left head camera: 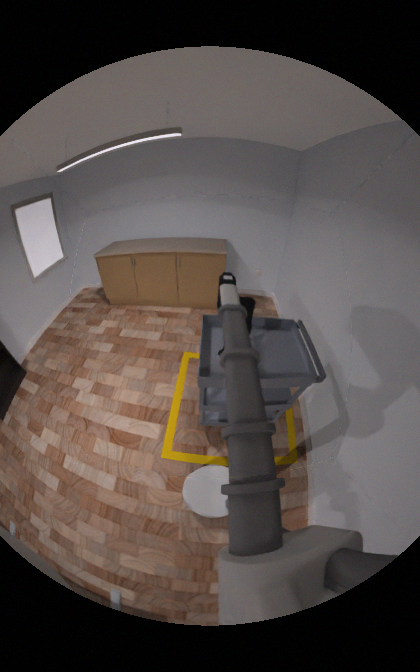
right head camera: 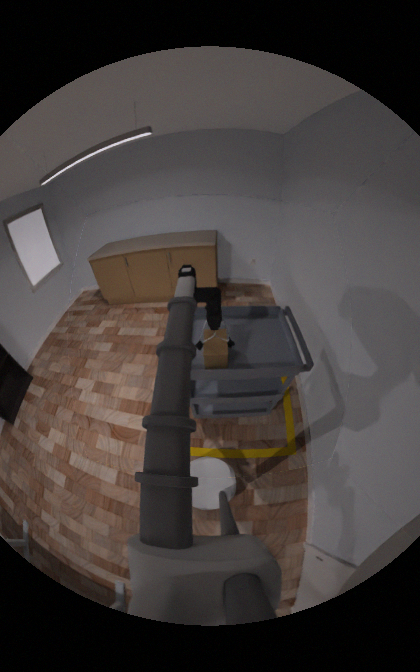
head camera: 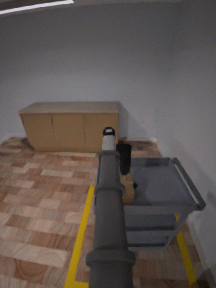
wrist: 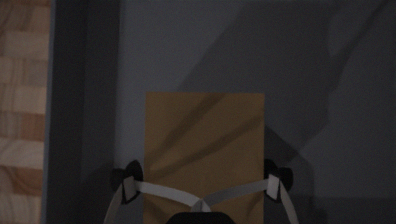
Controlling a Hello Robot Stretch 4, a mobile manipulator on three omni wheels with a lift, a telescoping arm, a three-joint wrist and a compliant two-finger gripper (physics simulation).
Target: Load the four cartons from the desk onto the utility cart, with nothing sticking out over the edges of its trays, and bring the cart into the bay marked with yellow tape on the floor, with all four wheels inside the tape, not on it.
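Frame: origin at the robot's base, x ahead, y left, z up, level; centimetres.
Where they show: gripper, fingertip midpoint: (wrist: 201,173).
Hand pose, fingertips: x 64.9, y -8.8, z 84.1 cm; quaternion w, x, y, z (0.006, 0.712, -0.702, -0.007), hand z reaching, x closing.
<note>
After its pixels a point has its place.
The grey utility cart (head camera: 160,210) @[x 51.6, y -30.1, z 79.2 cm] (left head camera: 210,381) (right head camera: 250,372) stands near the right wall, over the taped area. A tan carton (head camera: 129,194) @[x 57.4, y -11.6, z 87.8 cm] (right head camera: 216,359) (wrist: 204,135) @[x 69.4, y -9.1, z 88.5 cm] lies at the left part of its top tray, inside the rim. My gripper (right head camera: 215,344) (wrist: 201,173) @[x 64.9, y -8.8, z 84.1 cm] is open, with one fingertip on each side of the carton, close to its sides. The arm hides the carton in the left head view. The yellow tape (head camera: 81,240) @[x 65.8, y 30.8, z -2.6 cm] (left head camera: 174,415) (right head camera: 242,454) shows left, right and in front of the cart. The wheels are hidden or unclear. The other cartons and the desk cannot be made out.
A long wooden cabinet (head camera: 70,131) @[x 221.5, y 70.2, z 48.4 cm] (left head camera: 157,277) (right head camera: 150,272) stands at the far wall. The right wall (head camera: 200,125) @[x 129.5, y -96.2, z 98.8 cm] (left head camera: 370,360) is close beside the cart. A white round disc (left head camera: 206,490) (right head camera: 212,482) is at the near tape line. A dark object (left head camera: 7,380) (right head camera: 12,385) stands at the far left.
</note>
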